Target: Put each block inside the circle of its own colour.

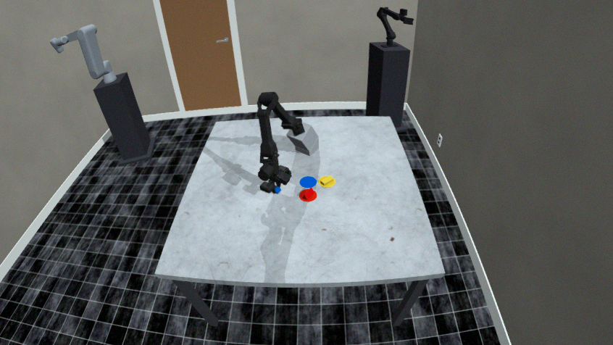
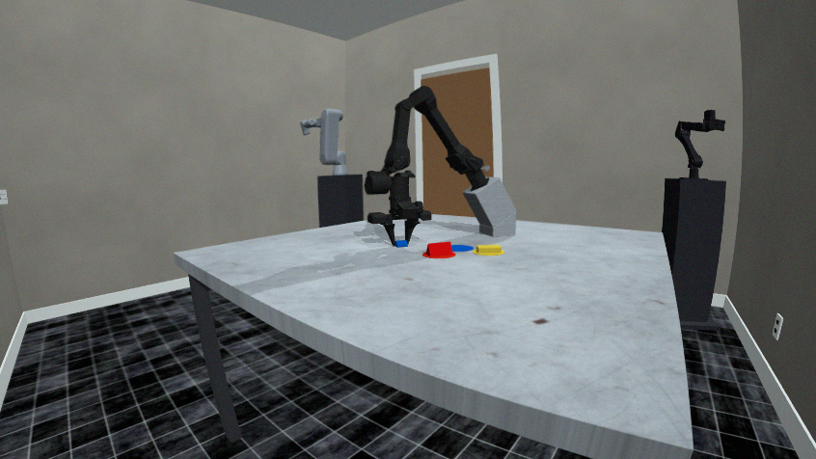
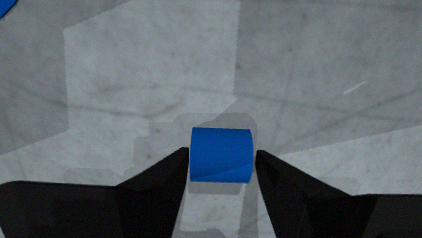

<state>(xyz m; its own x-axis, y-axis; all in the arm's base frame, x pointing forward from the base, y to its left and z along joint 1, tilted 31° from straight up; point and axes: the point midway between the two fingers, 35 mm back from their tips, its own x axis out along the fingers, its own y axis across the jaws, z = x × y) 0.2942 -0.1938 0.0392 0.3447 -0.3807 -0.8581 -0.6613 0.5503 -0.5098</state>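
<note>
Right now my hand is 20 mm past the blue circle, 180 mm to the right of it and 40 mm above it. From my hand the other things lie so: small blue block: 30 mm below; then red block: 80 mm ahead, 150 mm to the left, 30 mm below; then red circle: 80 mm ahead, 150 mm to the left, 40 mm below.
</note>
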